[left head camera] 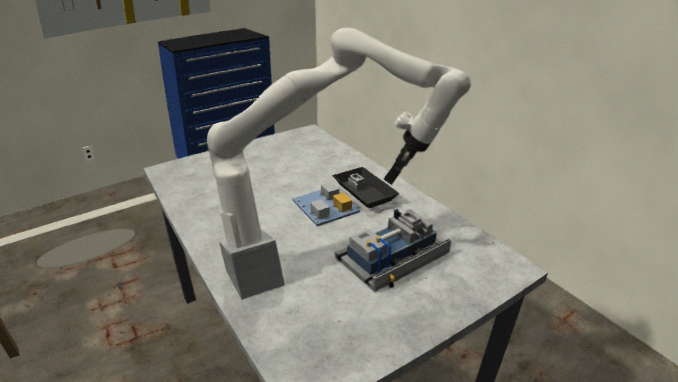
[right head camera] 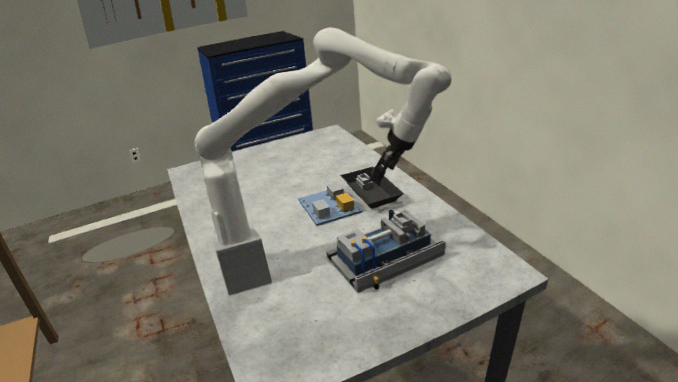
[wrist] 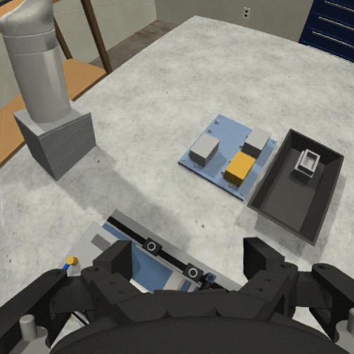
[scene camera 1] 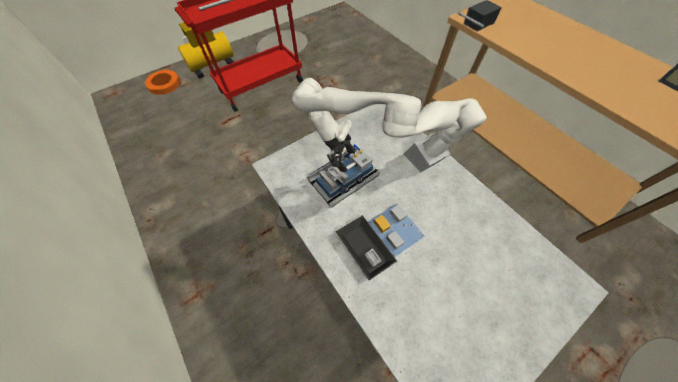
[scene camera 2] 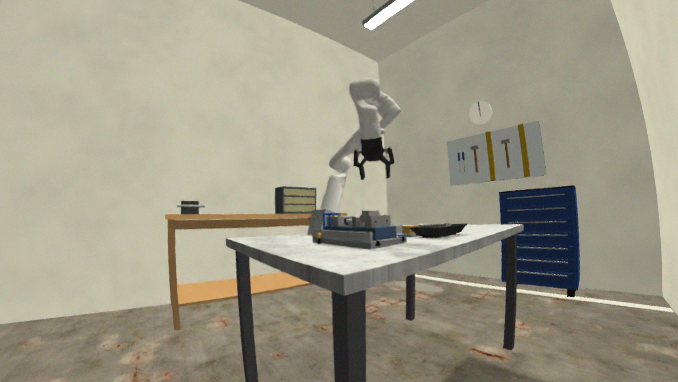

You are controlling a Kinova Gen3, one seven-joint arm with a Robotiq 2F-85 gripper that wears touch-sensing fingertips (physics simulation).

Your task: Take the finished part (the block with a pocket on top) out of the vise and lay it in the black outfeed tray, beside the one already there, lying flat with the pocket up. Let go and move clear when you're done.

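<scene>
The finished part (left head camera: 412, 218) (right head camera: 402, 218) (scene camera 1: 337, 174), a grey block with its pocket up, sits between the jaws of the vise (left head camera: 362, 261) (scene camera 2: 385, 232) (wrist: 150, 267). The part does not show in the wrist view. My gripper (left head camera: 390, 181) (right head camera: 377, 180) (scene camera 2: 375, 177) (wrist: 187, 257) is open and empty, high above the vise, its fingers pointing down at a slant. The black outfeed tray (left head camera: 376, 192) (right head camera: 381, 194) (scene camera 1: 357, 240) (scene camera 2: 439, 230) (wrist: 285, 200) holds one finished part (left head camera: 356, 180) (right head camera: 364, 181) (scene camera 1: 373, 257) (wrist: 301, 168) near one end, pocket up.
A light blue plate (left head camera: 306, 202) (wrist: 227, 129) beside the tray carries two grey blocks and a yellow block (left head camera: 342, 202) (wrist: 239, 168). Blue hoses (left head camera: 389, 255) rise at the vise's end nearer the arm's base. A grey rail (left head camera: 415, 262) runs along the vise's side.
</scene>
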